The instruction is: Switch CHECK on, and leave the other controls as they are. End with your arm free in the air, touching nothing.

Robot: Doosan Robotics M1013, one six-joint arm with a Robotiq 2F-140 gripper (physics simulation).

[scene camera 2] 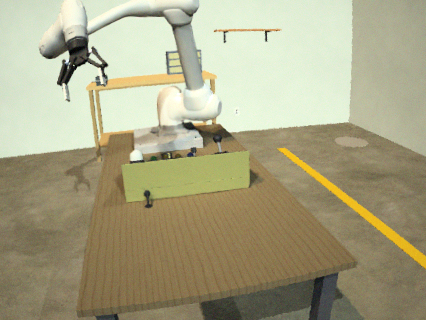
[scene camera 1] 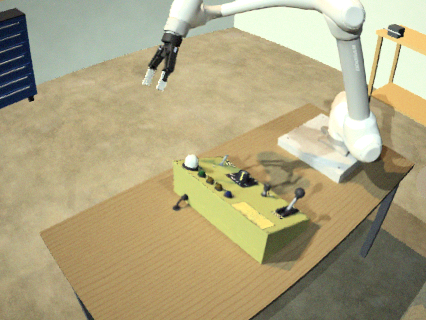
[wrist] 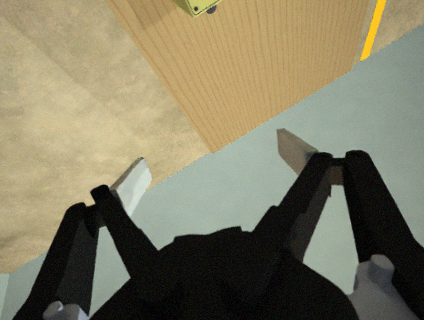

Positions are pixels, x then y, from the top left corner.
Labels:
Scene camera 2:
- my gripper: 85,92
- yellow-green control box: 166,178
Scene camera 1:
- my gripper: 152,87
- yellow-green control box: 258,223
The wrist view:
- my gripper: 211,155

